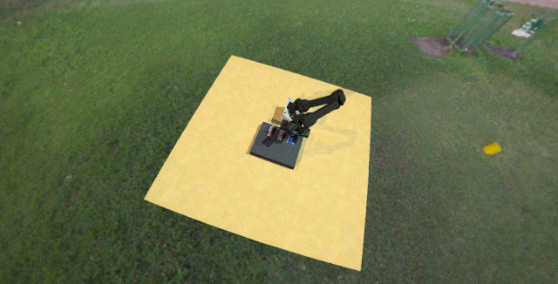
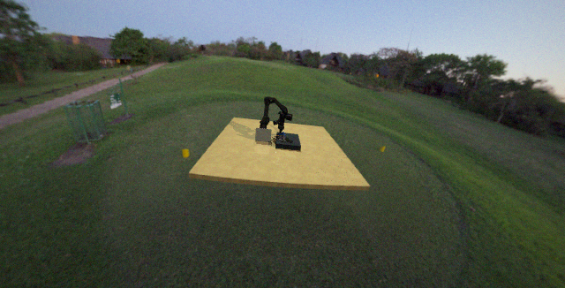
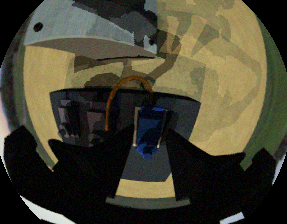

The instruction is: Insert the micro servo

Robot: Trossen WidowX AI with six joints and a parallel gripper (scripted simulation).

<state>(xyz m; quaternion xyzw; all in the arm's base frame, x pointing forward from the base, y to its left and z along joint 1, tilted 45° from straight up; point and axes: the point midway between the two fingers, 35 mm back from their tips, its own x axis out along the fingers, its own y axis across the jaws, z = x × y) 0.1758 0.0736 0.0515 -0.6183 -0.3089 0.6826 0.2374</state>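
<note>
My gripper tip is 13 cm short of the dark deck, 7 cm to the left of it and 5 cm above it.
</note>
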